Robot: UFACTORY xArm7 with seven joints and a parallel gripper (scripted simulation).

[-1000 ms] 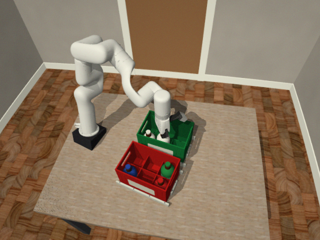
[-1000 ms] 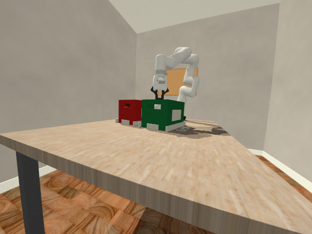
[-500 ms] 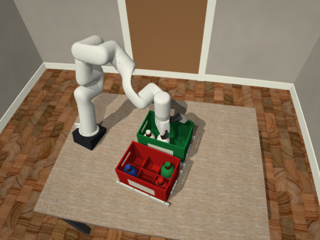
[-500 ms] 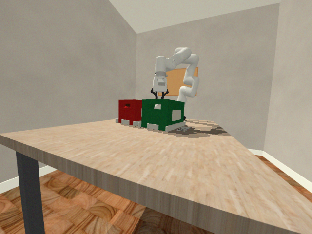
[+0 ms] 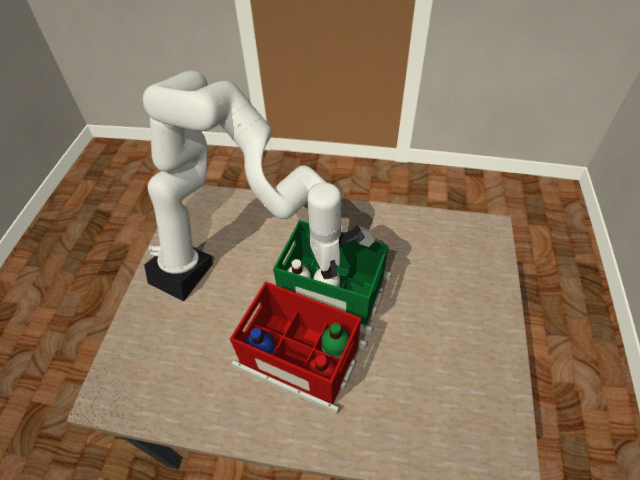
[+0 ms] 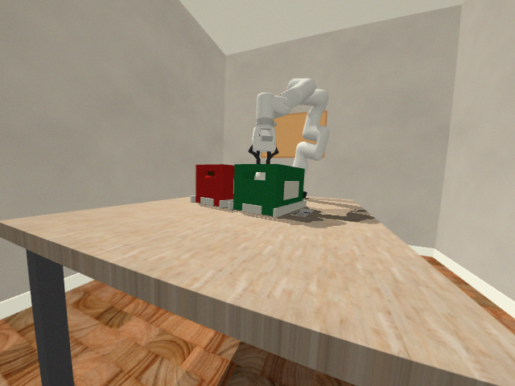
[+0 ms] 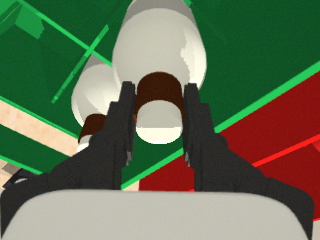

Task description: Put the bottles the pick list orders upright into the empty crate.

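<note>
Right now my hand is 7 cm above the white-labelled bottle. From my hand the other things lie so: green crate (1 cm ahead, 4 cm to the left, 10 cm below); red crate (7 cm behind, 18 cm to the right, 10 cm below); green-labelled bottle (3 cm ahead, 17 cm to the right, 10 cm below).
</note>
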